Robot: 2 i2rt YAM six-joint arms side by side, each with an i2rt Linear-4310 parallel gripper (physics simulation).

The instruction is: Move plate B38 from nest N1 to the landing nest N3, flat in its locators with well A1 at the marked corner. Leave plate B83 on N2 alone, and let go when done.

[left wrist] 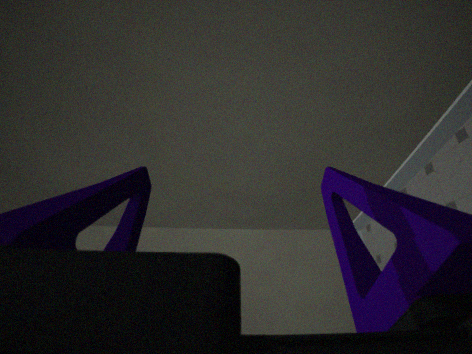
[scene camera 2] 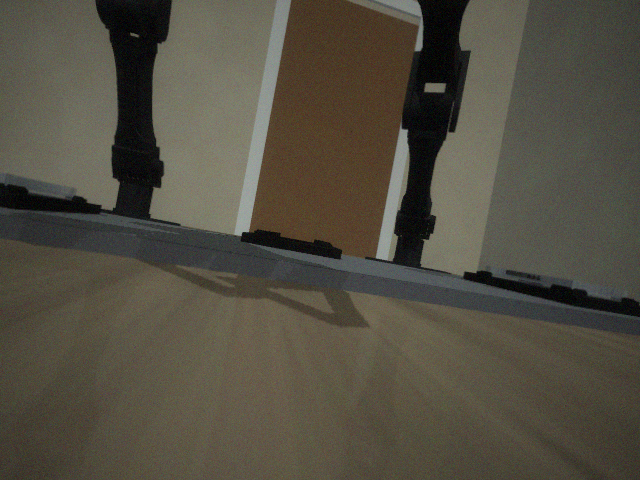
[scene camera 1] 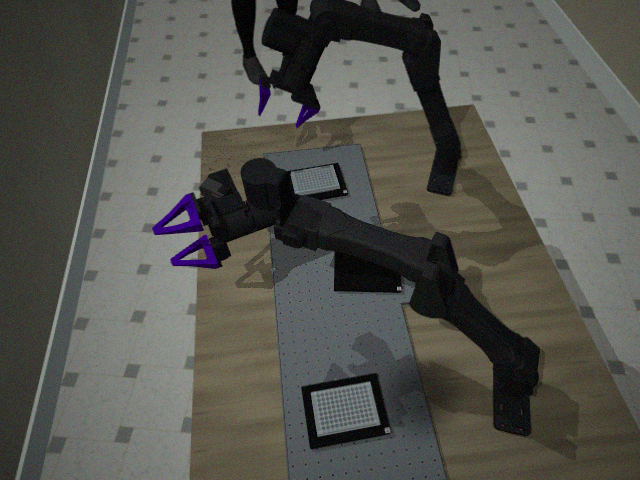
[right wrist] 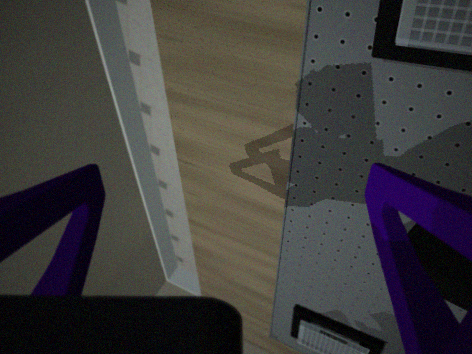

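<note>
One white well plate (scene camera 1: 315, 179) (scene camera 2: 38, 187) (right wrist: 440, 25) sits in the upper black nest (scene camera 1: 342, 183) in scene camera 1. Another plate (scene camera 1: 345, 408) (scene camera 2: 532, 276) (right wrist: 330, 341) sits in the lower nest (scene camera 1: 312, 428). Their labels are too small to tell B38 from B83. The middle nest (scene camera 1: 356, 279) (scene camera 2: 289, 245) (right wrist: 435, 252) shows no plate; my left arm partly covers it in scene camera 1. My left gripper (scene camera 1: 163, 248) (left wrist: 236, 176) is open and empty, raised beyond the table's left edge. My right gripper (scene camera 1: 278, 120) (right wrist: 235, 178) is open and empty, raised past the table's upper edge, away from the upper plate.
The nests stand on a grey perforated board (scene camera 1: 330, 335) (right wrist: 330, 230) on a wooden table (scene camera 1: 232, 361) (scene camera 2: 310, 413). My left arm (scene camera 1: 382, 248) stretches across the board between the two plates. A person's legs (scene camera 1: 244, 31) show near my right gripper at the top of scene camera 1.
</note>
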